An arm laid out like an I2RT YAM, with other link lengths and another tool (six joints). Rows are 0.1 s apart.
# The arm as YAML. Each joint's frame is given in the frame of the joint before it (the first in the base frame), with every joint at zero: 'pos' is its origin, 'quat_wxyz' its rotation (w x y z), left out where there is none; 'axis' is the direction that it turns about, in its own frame. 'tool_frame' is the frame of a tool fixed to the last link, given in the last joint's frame.
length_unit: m
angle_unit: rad
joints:
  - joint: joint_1
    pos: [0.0, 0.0, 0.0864]
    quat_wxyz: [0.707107, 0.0, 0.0, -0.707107]
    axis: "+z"
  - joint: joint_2
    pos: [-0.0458, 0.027, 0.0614]
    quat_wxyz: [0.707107, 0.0, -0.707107, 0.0]
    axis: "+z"
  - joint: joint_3
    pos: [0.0, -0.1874, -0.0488]
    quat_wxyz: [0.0, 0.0, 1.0, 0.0]
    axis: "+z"
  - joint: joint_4
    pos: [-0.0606, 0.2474, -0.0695]
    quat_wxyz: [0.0, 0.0, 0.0, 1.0]
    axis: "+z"
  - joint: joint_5
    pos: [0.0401, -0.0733, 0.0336]
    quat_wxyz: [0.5, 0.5, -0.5, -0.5]
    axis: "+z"
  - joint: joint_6
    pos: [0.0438, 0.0, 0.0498]
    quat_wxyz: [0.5, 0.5, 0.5, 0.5]
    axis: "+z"
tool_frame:
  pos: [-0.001, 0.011, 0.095]
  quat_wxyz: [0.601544, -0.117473, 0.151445, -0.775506]
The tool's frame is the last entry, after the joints.
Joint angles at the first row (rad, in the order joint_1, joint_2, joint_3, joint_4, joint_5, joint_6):
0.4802 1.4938 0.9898 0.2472 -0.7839 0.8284
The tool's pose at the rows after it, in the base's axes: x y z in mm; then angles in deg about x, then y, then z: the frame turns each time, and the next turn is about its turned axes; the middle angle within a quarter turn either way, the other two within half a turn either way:
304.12 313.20 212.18 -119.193 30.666 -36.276
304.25 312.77 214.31 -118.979 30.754 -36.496
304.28 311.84 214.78 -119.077 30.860 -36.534
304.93 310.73 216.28 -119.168 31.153 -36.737
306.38 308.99 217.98 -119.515 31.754 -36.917
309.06 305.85 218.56 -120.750 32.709 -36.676
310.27 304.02 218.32 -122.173 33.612 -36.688
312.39 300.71 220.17 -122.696 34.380 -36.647
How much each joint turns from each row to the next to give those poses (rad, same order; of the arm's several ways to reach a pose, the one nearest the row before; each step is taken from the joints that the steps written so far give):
0.0005 -0.0019 0.0053 -0.0064 0.0001 -0.0057
-0.0014 -0.0040 0.0026 -0.0030 -0.0016 -0.0007
-0.0020 -0.0042 -0.0005 -0.0060 0.0000 -0.0036
-0.0026 -0.0046 0.0035 -0.0102 0.0017 -0.0073
-0.0038 -0.0058 0.0063 -0.0177 0.0066 -0.0124
-0.0060 -0.0062 0.0114 -0.0373 0.0151 -0.0225
-0.0002 -0.0061 0.0116 -0.0412 0.0201 -0.0290
-0.0076 -0.0080 0.0053 -0.0193 0.0071 -0.0122

